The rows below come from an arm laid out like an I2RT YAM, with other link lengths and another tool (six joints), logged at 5 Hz.
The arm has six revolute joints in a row. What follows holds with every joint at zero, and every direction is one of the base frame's.
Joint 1 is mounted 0.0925 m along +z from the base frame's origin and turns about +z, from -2.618 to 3.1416 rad.
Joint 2 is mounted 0.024 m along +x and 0.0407 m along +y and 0.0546 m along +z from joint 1 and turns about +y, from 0 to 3.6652 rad.
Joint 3 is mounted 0.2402 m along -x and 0.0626 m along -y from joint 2 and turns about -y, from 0 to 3.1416 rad.
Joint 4 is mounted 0.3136 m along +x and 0.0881 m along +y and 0.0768 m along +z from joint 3 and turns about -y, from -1.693 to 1.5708 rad.
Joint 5 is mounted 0.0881 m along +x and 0.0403 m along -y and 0.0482 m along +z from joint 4 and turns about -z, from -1.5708 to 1.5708 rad.
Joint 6 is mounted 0.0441 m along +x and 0.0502 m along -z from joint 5 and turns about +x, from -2.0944 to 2.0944 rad.
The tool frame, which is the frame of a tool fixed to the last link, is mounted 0.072 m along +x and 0.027 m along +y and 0.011 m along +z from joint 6; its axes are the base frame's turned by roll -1.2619, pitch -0.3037 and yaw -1.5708 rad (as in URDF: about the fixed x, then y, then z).
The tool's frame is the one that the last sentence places.
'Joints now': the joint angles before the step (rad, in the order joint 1, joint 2, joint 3, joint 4, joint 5, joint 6). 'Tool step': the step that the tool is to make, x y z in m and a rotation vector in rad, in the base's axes. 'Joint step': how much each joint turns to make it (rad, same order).
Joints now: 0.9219, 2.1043, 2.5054, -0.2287, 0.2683, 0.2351
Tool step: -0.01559, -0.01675, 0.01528, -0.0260, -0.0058, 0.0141
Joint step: -0.0001, -0.0776, -0.0409, -0.0492, -0.0174, -0.0183
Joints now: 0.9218, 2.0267, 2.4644, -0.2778, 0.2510, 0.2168
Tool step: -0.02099, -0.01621, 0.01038, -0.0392, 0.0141, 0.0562
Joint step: 0.0001, -0.0867, -0.0463, -0.0791, -0.0573, -0.0046
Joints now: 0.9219, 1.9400, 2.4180, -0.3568, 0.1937, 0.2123
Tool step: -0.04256, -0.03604, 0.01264, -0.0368, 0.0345, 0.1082
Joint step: -0.0007, -0.1988, -0.1555, -0.0957, -0.1080, 0.0157
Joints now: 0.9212, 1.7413, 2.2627, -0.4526, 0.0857, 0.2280
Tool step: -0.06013, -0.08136, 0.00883, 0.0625, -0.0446, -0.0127
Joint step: 0.0007, -0.4238, -0.4348, 0.0877, 0.0136, 0.0008
